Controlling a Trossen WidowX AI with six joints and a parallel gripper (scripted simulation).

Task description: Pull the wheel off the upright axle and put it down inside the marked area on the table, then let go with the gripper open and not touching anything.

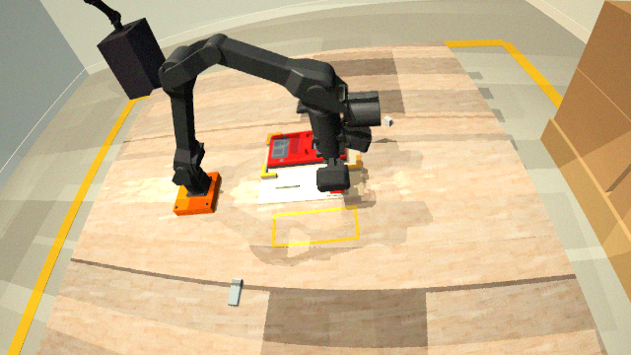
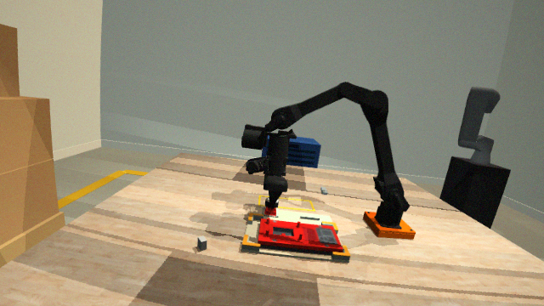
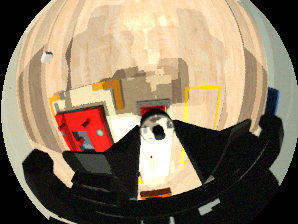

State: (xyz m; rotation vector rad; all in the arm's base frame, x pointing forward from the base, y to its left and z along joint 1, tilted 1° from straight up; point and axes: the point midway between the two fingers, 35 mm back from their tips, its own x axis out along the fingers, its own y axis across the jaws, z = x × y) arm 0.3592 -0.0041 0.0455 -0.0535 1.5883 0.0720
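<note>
Now: the dark wheel right at my gripper tip. From my gripper tip the other things lie so: upright axle (1 cm below).
</note>
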